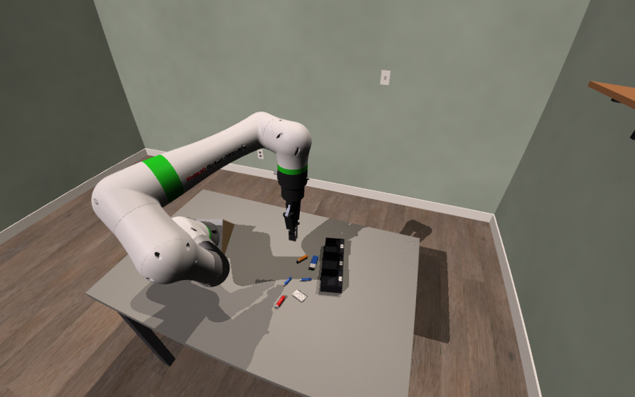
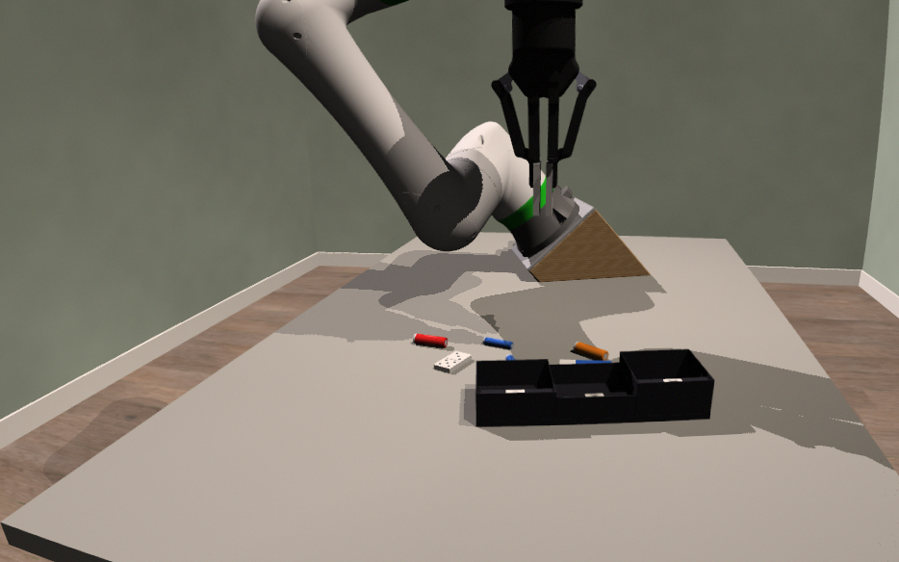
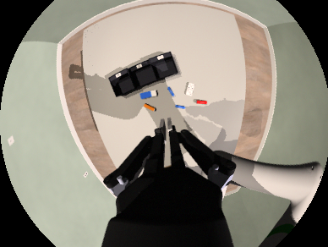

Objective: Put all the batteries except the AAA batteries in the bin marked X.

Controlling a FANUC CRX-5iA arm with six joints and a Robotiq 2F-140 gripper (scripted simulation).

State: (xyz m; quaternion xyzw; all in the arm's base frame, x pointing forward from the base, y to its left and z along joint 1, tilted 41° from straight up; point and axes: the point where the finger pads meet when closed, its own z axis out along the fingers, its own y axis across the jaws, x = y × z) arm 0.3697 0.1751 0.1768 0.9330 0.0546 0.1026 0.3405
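Now: hand 200 mm above the bin, 140 mm short of it and 70 mm to the right of it. Round my hand: white dotted tile (220 mm below, 110 mm to the right, 60 mm ahead); then blue-and-white block battery (220 mm below, 60 mm ahead, 50 mm to the left); then orange battery (220 mm below, 60 mm to the left, 10 mm ahead).
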